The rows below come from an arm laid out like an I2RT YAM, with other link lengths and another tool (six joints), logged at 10 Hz.
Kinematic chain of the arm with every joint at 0, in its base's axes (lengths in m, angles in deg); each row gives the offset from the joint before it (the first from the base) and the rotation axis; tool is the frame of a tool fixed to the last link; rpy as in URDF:
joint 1: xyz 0 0 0.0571 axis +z
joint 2: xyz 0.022 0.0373 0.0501 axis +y
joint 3: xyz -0.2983 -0.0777 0 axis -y
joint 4: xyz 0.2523 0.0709 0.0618 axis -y
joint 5: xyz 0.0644 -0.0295 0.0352 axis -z
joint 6: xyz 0.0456 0 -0.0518 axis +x
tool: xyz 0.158 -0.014 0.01 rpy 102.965 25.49 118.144
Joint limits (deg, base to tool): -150..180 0..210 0..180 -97..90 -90..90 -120..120
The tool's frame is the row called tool.
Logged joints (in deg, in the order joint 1, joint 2, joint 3, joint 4, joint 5, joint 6), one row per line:
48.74, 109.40, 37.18, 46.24, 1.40, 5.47
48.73, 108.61, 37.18, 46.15, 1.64, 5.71
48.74, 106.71, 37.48, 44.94, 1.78, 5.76
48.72, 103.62, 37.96, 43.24, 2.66, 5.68
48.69, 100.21, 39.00, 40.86, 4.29, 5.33
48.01, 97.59, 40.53, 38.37, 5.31, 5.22
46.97, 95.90, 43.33, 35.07, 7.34, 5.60
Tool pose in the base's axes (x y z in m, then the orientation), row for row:
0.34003, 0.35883, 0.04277, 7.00, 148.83, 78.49
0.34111, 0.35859, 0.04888, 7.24, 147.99, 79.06
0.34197, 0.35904, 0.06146, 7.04, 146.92, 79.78
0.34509, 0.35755, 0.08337, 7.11, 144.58, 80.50
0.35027, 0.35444, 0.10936, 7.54, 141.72, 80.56
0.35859, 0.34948, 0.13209, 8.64, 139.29, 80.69
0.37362, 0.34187, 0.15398, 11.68, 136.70, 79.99
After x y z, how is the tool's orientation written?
As a rotation vector, in degrees.
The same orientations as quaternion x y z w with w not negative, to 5 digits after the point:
0.04135, 0.87924, 0.46370, 0.10102
0.04287, 0.87633, 0.46816, 0.10505
0.04182, 0.87266, 0.47387, 0.11033
0.04259, 0.86604, 0.48220, 0.12505
0.04571, 0.85910, 0.48835, 0.14616
0.05288, 0.85246, 0.49382, 0.16328
0.07229, 0.84609, 0.49509, 0.18384

